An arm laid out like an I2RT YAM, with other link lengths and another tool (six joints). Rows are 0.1 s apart.
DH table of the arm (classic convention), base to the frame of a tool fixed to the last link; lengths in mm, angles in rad. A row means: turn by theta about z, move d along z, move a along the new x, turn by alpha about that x. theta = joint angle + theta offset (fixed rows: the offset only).
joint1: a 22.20; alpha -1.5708; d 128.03; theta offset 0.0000
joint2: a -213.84; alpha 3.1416; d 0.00; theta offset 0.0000
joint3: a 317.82; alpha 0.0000; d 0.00; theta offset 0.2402
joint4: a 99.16; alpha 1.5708; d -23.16; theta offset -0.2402
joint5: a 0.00; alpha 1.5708; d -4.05; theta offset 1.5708
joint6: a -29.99; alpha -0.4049; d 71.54; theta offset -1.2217
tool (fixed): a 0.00; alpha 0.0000; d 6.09; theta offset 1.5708
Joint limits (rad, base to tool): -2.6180..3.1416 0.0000..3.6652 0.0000..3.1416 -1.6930..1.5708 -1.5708..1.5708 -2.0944..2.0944
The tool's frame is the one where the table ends.
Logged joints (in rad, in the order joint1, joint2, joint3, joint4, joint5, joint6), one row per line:
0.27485 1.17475 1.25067 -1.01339 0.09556 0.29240
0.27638 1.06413 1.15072 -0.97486 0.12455 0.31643
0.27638 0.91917 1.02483 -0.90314 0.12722 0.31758
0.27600 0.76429 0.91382 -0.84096 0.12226 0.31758
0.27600 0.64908 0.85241 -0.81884 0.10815 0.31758
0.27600 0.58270 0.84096 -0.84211 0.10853 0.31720
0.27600 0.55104 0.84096 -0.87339 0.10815 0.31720
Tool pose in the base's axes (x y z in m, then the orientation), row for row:
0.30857 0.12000 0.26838 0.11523 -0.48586 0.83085 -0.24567
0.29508 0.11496 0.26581 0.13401 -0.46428 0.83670 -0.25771
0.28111 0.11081 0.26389 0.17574 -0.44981 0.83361 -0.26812
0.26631 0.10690 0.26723 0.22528 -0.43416 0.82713 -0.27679
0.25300 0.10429 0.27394 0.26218 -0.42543 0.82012 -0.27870
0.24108 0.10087 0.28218 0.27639 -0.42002 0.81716 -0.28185
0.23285 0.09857 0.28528 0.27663 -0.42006 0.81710 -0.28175
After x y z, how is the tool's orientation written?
As a quaternion, w x y z.
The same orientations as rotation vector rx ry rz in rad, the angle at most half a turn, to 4 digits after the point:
-1.4236 2.4345 -0.7198
-1.3459 2.4255 -0.7471
-1.2740 2.3611 -0.7594
-1.1974 2.2812 -0.7634
-1.1511 2.2190 -0.7541
-1.1282 2.1950 -0.7571
-1.1282 2.1946 -0.7567

